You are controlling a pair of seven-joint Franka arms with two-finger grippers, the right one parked.
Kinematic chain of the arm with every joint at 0, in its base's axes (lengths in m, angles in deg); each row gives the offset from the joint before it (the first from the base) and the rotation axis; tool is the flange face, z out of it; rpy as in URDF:
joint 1: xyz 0 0 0.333 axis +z
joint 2: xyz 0 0 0 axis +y
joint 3: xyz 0 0 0.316 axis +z
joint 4: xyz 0.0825 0 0 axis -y
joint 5: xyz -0.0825 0 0.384 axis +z
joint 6: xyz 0 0 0 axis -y
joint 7: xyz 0.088 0 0 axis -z
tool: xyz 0 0 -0.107 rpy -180 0 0
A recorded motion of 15 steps. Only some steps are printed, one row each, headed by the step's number.
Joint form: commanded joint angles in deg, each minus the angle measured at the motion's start. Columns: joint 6, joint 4, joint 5, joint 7, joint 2, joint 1, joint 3.
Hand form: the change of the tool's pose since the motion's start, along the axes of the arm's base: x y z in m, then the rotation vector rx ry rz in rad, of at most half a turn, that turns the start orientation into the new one. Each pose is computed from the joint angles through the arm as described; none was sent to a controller.
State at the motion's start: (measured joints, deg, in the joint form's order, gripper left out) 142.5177 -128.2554 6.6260 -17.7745 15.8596 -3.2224 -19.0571
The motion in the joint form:
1: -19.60 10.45 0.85 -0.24 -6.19 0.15 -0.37
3: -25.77 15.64 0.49 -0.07 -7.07 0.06 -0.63
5: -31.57 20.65 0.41 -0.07 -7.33 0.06 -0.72
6: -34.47 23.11 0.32 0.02 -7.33 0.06 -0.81
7: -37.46 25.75 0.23 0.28 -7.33 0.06 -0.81
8: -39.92 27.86 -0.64 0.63 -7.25 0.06 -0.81
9: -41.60 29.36 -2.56 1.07 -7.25 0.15 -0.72
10: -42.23 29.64 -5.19 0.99 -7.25 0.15 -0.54
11: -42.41 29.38 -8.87 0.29 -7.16 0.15 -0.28
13: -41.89 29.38 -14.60 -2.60 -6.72 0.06 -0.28
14: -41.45 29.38 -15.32 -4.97 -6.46 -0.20 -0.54
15: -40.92 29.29 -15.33 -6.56 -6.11 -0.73 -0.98
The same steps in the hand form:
1: 0.0261 -0.0015 0.1037 0.0889 0.0239 0.0082
3: 0.0358 -0.0060 0.1438 0.0959 0.0238 0.0132
5: 0.0437 -0.0070 0.1782 0.1049 0.0304 0.0224
6: 0.0464 -0.0076 0.1941 0.1086 0.0372 0.0249
7: 0.0491 -0.0072 0.2114 0.1115 0.0430 0.0262
8: 0.0503 -0.0076 0.2245 0.1020 0.0559 0.0285
9: 0.0507 -0.0081 0.2343 0.0743 0.0727 0.0349
10: 0.0493 -0.0099 0.2357 0.0369 0.0969 0.0507
11: 0.0473 -0.0126 0.2326 -0.0151 0.1318 0.0824
13: 0.0460 -0.0221 0.2302 -0.1009 0.1755 0.1562
14: 0.0451 -0.0282 0.2286 -0.1101 0.1821 0.1925
15: 0.0427 -0.0374 0.2254 -0.1094 0.1845 0.2047

